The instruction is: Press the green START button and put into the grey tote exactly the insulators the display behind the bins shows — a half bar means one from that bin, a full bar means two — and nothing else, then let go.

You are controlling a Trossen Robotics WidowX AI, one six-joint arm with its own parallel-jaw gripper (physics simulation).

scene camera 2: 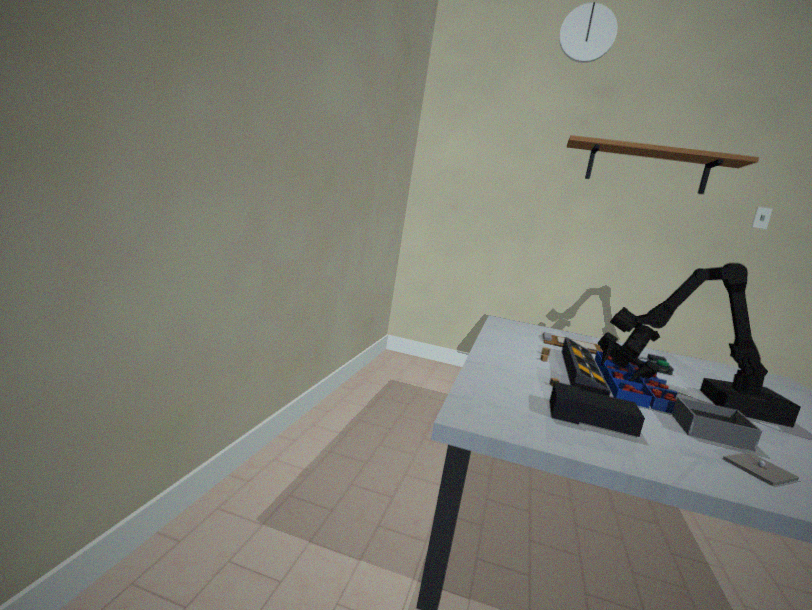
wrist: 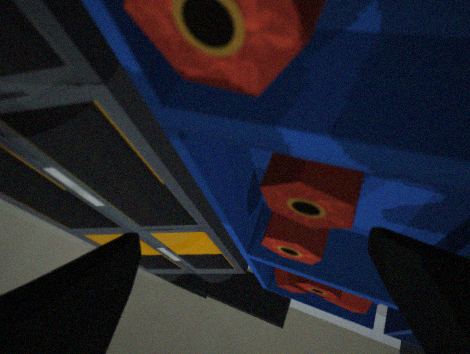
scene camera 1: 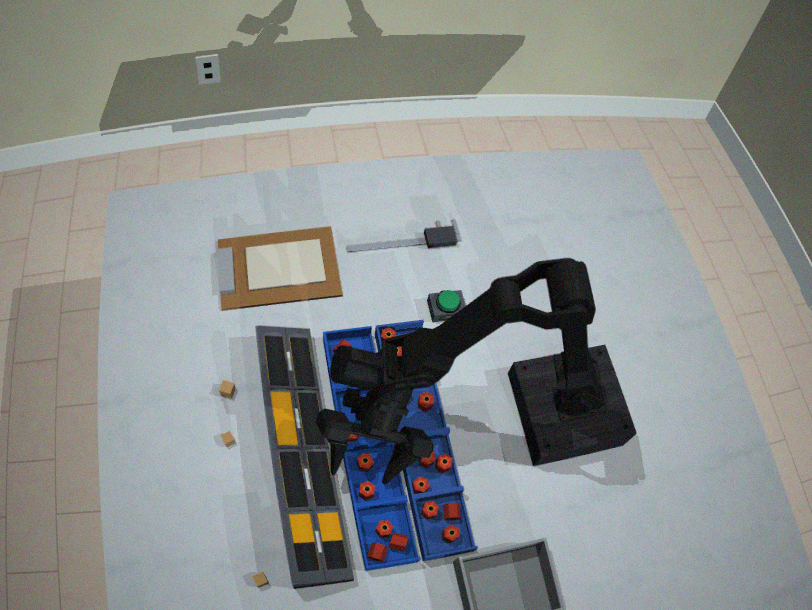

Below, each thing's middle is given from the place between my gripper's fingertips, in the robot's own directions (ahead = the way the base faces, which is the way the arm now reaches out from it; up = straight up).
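Scene:
I look at the black box (scene camera 2: 568,403), which is 35 cm to the left of my hand, 9 cm ahead of it and 1 cm below it. The green START button (scene camera 1: 442,305) is 21 cm behind my hand and 33 cm to the right of it, 2 cm lower than it. As for the grey tool (scene camera 1: 438,236), it is 50 cm to the right of my hand, 15 cm behind it and 3 cm below. And there is the grey tote (scene camera 1: 523,569), 1 cm below my hand, 21 cm behind it and 22 cm to the left.

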